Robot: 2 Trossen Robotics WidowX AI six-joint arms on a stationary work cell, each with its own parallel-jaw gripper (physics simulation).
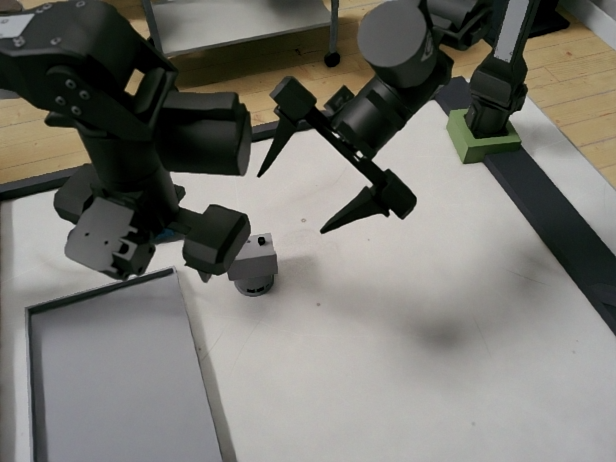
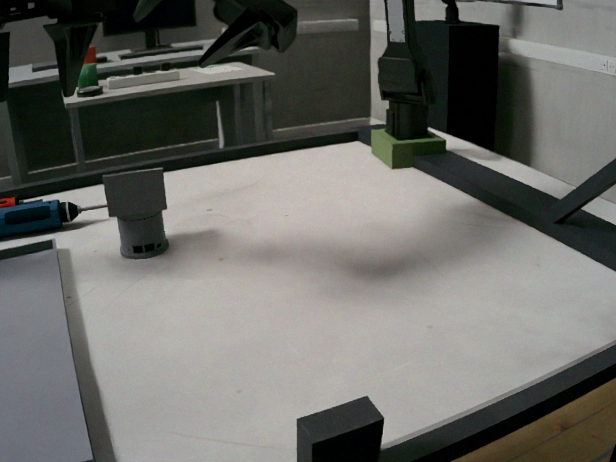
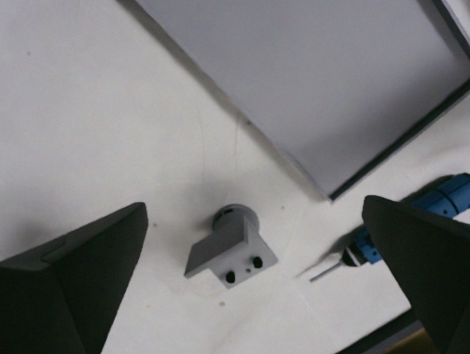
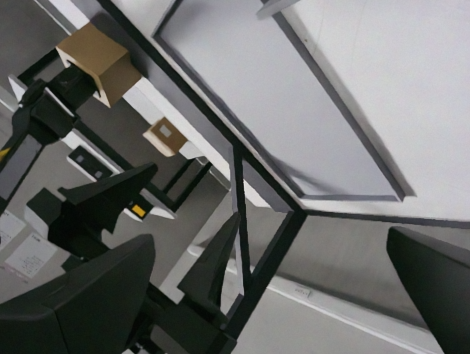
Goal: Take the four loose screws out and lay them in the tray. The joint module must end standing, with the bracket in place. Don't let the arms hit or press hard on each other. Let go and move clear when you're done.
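Places are measured from the left arm's base along level axes (x ahead, y left, z up), in millimetres.
Where they show: left gripper, fingertip midpoint: point(image 1: 170, 265) point(image 2: 34, 99) point(image 3: 255, 209) point(image 4: 194, 187); right gripper, fingertip midpoint: point(image 1: 289, 205) point(image 2: 166, 41) point(image 4: 269, 241); left arm's base, link origin: point(image 4: 84, 79); right arm's base, link origin: point(image 1: 485, 125) point(image 2: 408, 134).
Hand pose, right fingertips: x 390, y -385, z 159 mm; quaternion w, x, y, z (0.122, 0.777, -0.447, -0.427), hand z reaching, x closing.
Observation:
Each offset is from my right fingertips to the top centre of the thing.
The grey joint module @(dx +1, dy +89, dz -192 mm) point(image 1: 255, 287) point(image 2: 142, 234) point(image 3: 254, 216) stands upright on the table, with the grey L-shaped bracket point(image 1: 252, 266) point(image 2: 135, 192) point(image 3: 215, 250) on its top. Two black screw heads @(dx -3, dy +113, dz -178 mm) point(image 3: 257, 262) @(dx +26, dy +93, dz -178 mm) point(image 3: 230, 277) show on the bracket's upper face; other screws cannot be made out. The grey tray @(dx -264, dy +46, dz -240 mm) point(image 1: 110, 370) point(image 2: 30, 350) point(image 3: 300, 60) point(image 4: 250, 100) lies beside the module; no screws show in it. My left gripper point(image 2: 35, 97) point(image 3: 255, 209) point(image 4: 194, 187) is open and empty, above the module and tray corner. My right gripper point(image 1: 290, 204) point(image 2: 169, 42) point(image 4: 269, 241) is open and empty, high above the table.
A blue power driver @(dx -64, dy +274, dz -215 mm) point(image 2: 35, 218) point(image 3: 435, 200) lies behind the tray, its thin bit pointing towards the module. The left arm's wrist hangs close to the right gripper. A green block @(dx +506, dy +10, dz -212 mm) point(image 1: 492, 147) point(image 2: 402, 154) surrounds an arm base. Dark rails point(image 1: 550, 215) edge the table.

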